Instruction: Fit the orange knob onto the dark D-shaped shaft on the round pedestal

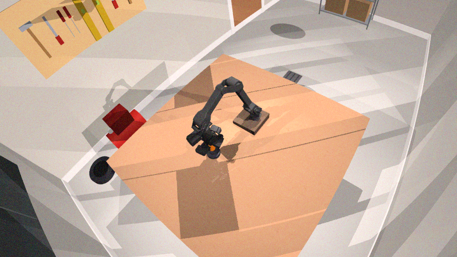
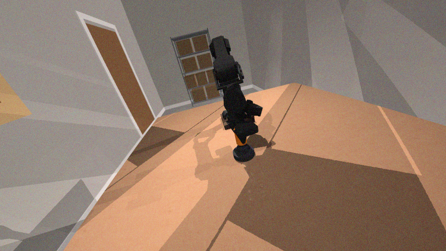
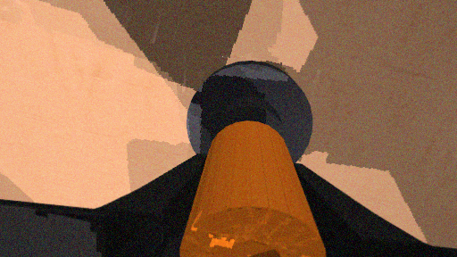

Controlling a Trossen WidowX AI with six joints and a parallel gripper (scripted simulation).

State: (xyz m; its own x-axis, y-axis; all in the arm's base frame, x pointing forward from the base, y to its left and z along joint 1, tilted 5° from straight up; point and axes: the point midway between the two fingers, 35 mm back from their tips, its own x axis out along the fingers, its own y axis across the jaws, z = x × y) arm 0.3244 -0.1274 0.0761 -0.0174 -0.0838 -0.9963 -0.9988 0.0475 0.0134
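The dark round pedestal lies 40 mm below my gripper tip. The rest, counted from my gripper tip: orange knob: 20 mm above.
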